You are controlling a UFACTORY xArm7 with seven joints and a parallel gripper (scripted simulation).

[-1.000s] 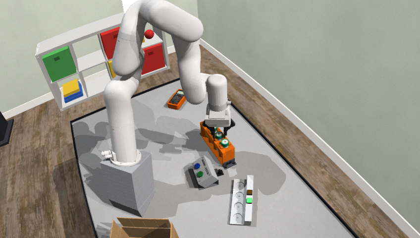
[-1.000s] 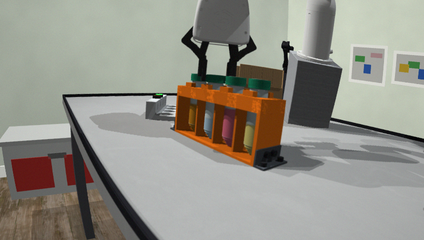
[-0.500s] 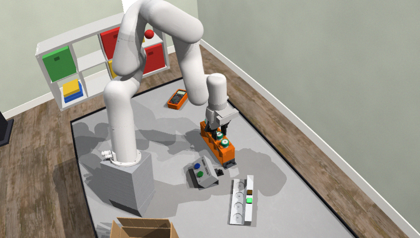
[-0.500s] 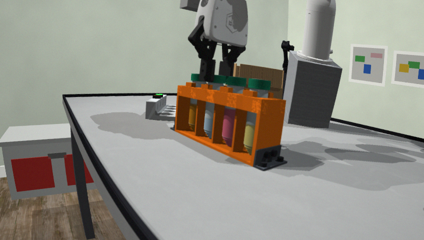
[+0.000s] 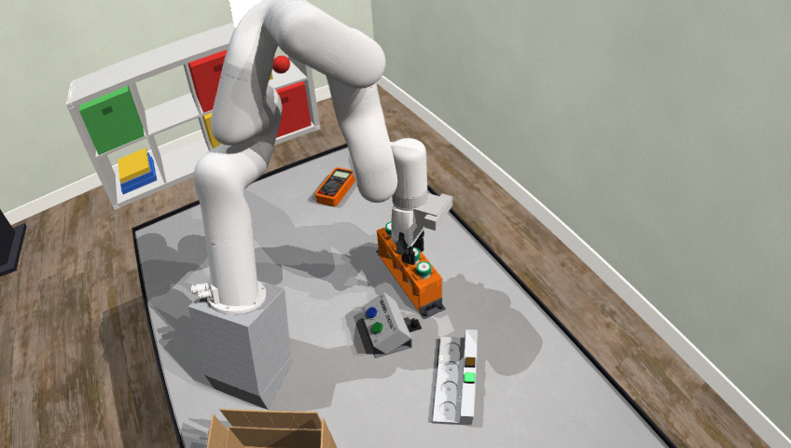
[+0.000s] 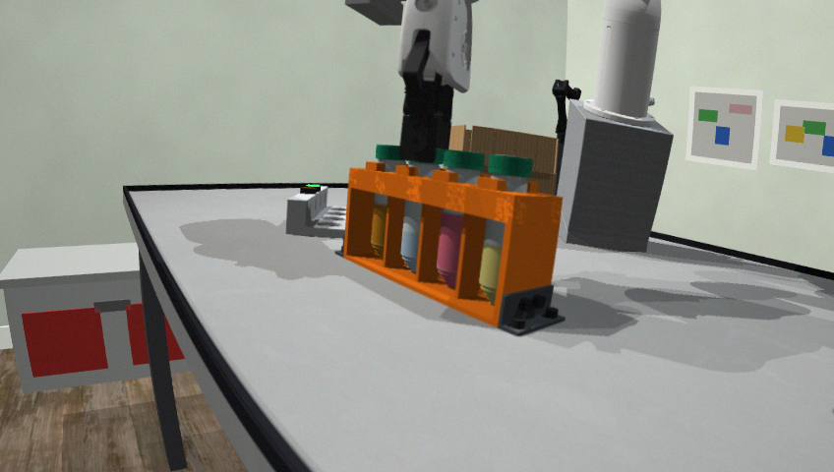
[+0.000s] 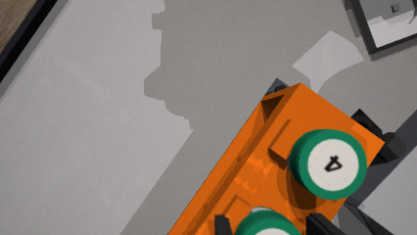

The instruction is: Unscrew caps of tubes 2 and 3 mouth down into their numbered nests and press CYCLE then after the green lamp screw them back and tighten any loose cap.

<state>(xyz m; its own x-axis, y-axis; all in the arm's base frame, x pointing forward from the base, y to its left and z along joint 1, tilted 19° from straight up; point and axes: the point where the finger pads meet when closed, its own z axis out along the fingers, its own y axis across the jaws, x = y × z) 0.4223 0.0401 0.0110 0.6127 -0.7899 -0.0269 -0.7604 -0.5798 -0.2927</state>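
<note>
Now: the tube 3 threaded neck 10 mm below my hand. Also, from my hand: cap 4: 50 mm to the right, 10 mm below; cap 2: 50 mm to the left, 10 mm below; cap 3: 10 mm below.
</note>
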